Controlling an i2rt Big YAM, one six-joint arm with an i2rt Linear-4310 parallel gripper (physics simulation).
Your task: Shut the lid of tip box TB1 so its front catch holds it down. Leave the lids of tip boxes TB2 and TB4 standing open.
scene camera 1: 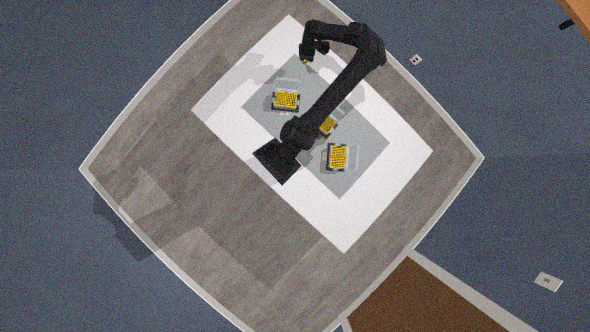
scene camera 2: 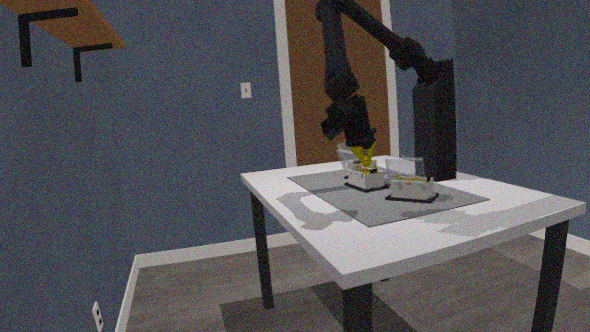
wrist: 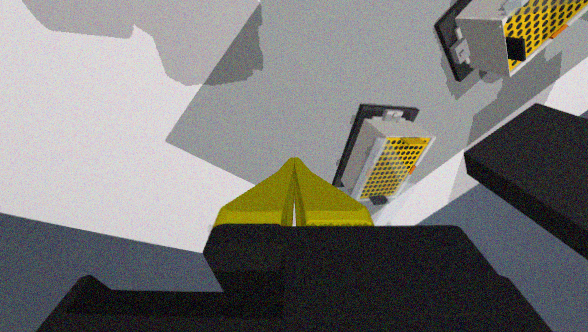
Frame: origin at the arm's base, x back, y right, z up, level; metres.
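Seen in the pictures: gripper, fingertip midpoint: point(scene camera 1: 304, 63) point(scene camera 2: 366, 166) point(wrist: 294, 165); arm's base, origin of the base link: point(scene camera 1: 278, 160) point(scene camera 2: 431, 73).
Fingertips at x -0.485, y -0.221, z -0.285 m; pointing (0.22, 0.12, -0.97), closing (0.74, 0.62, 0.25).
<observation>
Pixels of each thing's middle, then the offset from my fingertips to it. "pt": a spot on its surface instead. Level surfaces: height alone.
- box's clear lid, surface spot: point(scene camera 2: 406, 168) point(scene camera 1: 285, 81) pt dx +0.134, dy -0.018, dz -0.021 m
- middle box, body centre: point(wrist: 531, 10) point(scene camera 2: 368, 177) point(scene camera 1: 321, 123) dx +0.180, dy +0.266, dz -0.101 m
- third box, body centre: point(scene camera 1: 338, 156) dx +0.271, dy +0.449, dz -0.069 m
- grey mat, its level: dz -0.134 m
- white table, its level: dz -0.137 m
My gripper point(scene camera 1: 305, 62) point(scene camera 2: 367, 171) point(wrist: 294, 165) is shut and empty, above the mat's corner on the lid side of the nearest tip box point(scene camera 1: 285, 100) point(scene camera 2: 412, 192) point(wrist: 392, 167). That box's clear lid point(scene camera 1: 287, 84) point(scene camera 2: 406, 168) stands open; its label cannot be read, so I cannot tell whether it is TB1 or TB2. The middle box point(scene camera 1: 327, 125) point(scene camera 2: 366, 181) point(wrist: 485, 42) appears to be TB4; its clear lid point(scene camera 1: 342, 113) stands open. The third box point(scene camera 1: 338, 157) also has its clear lid point(scene camera 1: 354, 157) standing open; its label is unreadable too. The fingertips overlap the middle box in scene camera 2, apart in depth.
The boxes stand on a grey mat point(scene camera 1: 370, 145) point(scene camera 2: 380, 215) point(wrist: 310, 75) on the white table point(scene camera 1: 345, 230) point(scene camera 2: 345, 255) point(wrist: 75, 125). The arm's upper link point(scene camera 1: 342, 90) passes over the mat close to the middle box. The arm's base point(scene camera 1: 277, 160) point(scene camera 2: 435, 130) stands at the table's edge.
</observation>
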